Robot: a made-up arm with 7 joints. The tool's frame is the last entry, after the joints.
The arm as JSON. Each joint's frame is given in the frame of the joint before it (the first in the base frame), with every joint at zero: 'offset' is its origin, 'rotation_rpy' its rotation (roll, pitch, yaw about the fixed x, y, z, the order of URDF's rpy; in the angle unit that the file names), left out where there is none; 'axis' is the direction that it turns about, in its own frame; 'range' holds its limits. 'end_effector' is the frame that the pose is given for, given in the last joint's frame.
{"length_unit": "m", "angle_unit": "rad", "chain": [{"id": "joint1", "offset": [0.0, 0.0, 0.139], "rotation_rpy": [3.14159, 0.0, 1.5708], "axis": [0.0, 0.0, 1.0], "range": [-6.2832, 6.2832]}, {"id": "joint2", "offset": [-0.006, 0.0, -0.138], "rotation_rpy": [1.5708, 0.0, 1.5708], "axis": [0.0, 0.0, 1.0], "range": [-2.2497, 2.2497]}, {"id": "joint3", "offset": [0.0, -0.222, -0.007], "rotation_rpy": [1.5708, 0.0, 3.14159], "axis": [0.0, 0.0, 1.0], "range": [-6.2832, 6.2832]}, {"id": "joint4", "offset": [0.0, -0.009, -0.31], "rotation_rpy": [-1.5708, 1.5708, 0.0], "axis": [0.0, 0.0, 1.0], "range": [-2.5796, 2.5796]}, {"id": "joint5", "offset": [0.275, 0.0, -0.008], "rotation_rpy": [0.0, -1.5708, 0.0], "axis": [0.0, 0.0, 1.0], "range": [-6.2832, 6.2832]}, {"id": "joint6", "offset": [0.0, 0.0, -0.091], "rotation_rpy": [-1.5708, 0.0, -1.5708], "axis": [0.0, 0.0, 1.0], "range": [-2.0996, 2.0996]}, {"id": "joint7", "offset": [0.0, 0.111, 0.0], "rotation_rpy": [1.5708, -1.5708, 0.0], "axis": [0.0, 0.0, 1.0], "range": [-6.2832, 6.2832]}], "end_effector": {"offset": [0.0, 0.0, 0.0], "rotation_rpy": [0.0, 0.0, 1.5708]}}
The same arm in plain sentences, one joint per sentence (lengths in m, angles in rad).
The arm has seven revolute joints in a row. What follows holds with every joint at zero, and every direction is one of the base frame's. The first joint is mounted 0.1390 m along +z from the base frame's origin and rotates about -z, from -6.2832 to 6.2832 rad. The second joint is mounted 0.0060 m along -y and 0.1380 m along +z from the first joint and rotates about +y, from -2.2497 to 2.2497 rad. The third joint is mounted 0.0070 m along -y and 0.2220 m along +z from the second joint and rotates about -z, from -6.2832 to 6.2832 rad. The fourth joint is mounted 0.0090 m along -y and 0.3100 m along +z from the third joint and rotates about +y, from -2.5796 to 2.5796 rad. The fifth joint is mounted 0.0080 m along -y and 0.2750 m along +z from the fourth joint and rotates about -z, from -6.2832 to 6.2832 rad. The sixth joint is mounted 0.0910 m along +z from the fifth joint and rotates about +y, from -2.0996 to 2.0996 rad. The seventh joint is mounted 0.1110 m along +z from the sixth joint and rotates about -z, from -6.2832 to 6.2832 rad. The tool frame, which is the frame that the pose is given for, is mounted at the same point as the seventh joint; its axes are the base frame's turned by roll 3.1416, pitch 0.0000 and yaw 0.0000 rad (as in URDF: about the fixed x, then y, then z).
